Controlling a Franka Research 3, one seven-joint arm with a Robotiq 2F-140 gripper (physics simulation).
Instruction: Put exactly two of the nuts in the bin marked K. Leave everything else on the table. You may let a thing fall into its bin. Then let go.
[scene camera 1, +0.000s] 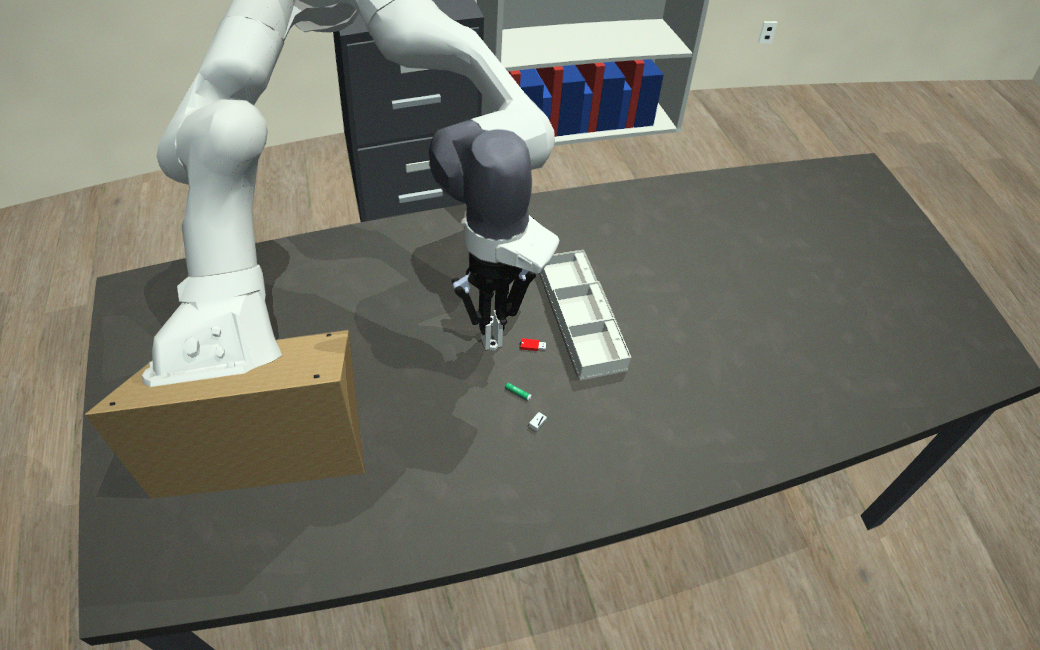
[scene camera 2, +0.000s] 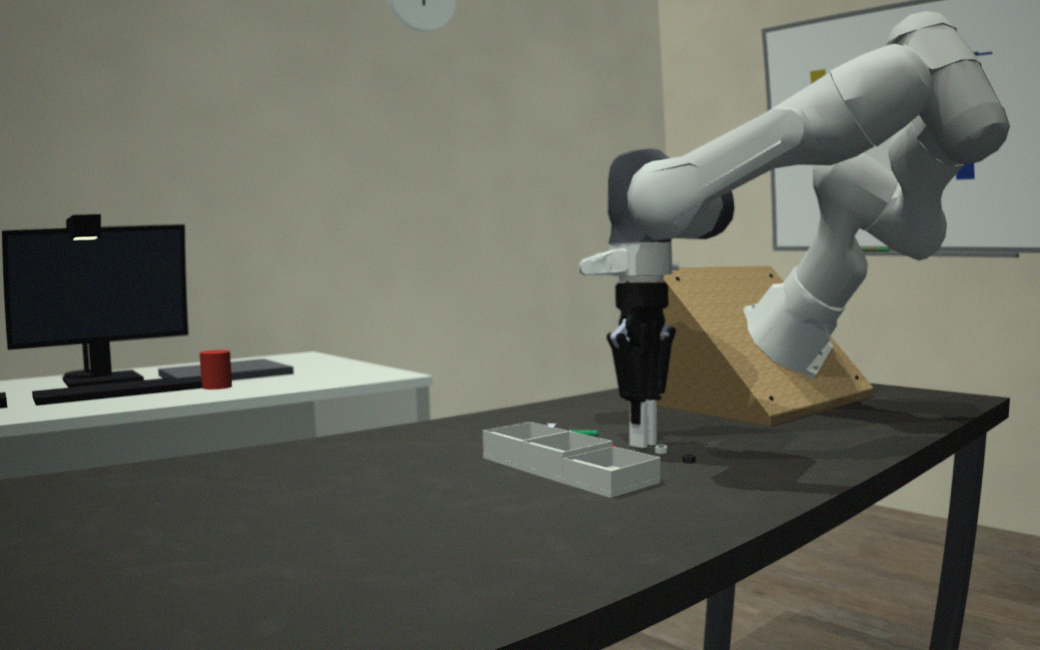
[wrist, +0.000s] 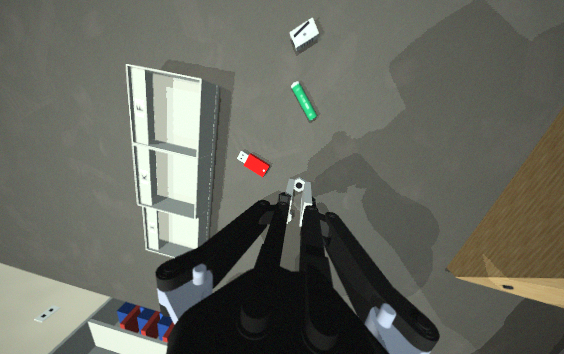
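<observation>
My gripper (scene camera 1: 493, 337) (scene camera 2: 643, 435) (wrist: 298, 189) points down low at the table, shut on a silver hex nut (scene camera 1: 493, 344) (wrist: 299, 185) between its fingertips. Another pale nut (scene camera 2: 661, 449) lies on the table beside the fingers in the second scene view; the fingers mostly hide that spot in the wrist view. The bin marked K (scene camera 1: 582, 309) (scene camera 2: 543, 459) (wrist: 182, 177) is the middle compartment of a white three-part tray. No nut shows in it in the wrist view.
A red USB stick (scene camera 1: 532, 344) (wrist: 256, 165) lies between gripper and tray. A green cylinder (scene camera 1: 518, 391) (wrist: 304, 101) and a silver sharpener (scene camera 1: 537, 421) (wrist: 304, 34) lie farther off. A small dark round piece (scene camera 2: 688, 458) lies near the pale nut. The wooden base block (scene camera 1: 230, 429) stands beyond.
</observation>
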